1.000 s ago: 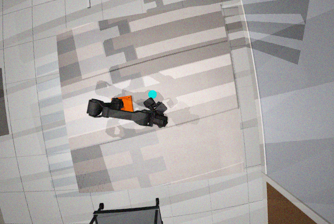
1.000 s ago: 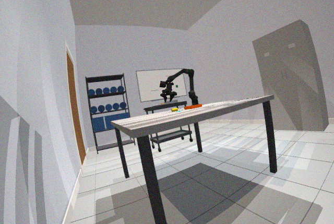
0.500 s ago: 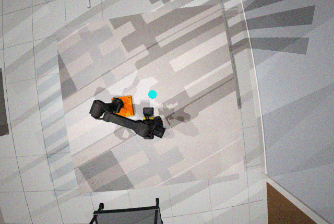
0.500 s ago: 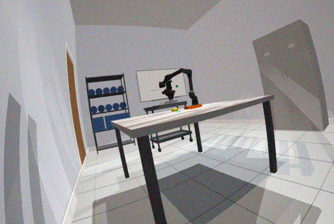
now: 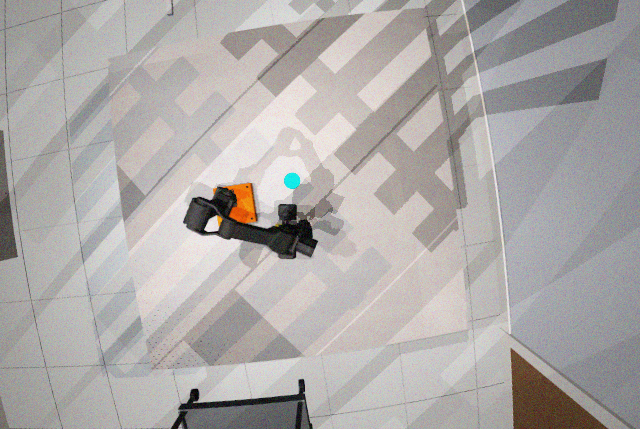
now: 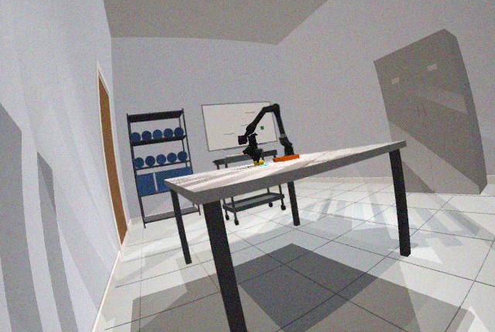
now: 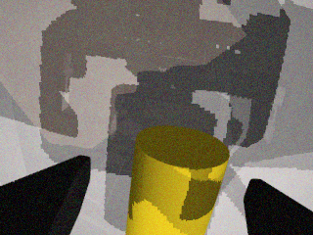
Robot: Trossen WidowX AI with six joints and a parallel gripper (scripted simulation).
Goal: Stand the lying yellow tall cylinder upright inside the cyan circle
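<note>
Now: the cyan circle 50 mm ahead of my gripper tip, 170 mm to the left of it and 20 mm below it. Round my gripper tip: yellow tall cylinder: 20 mm behind.
</note>
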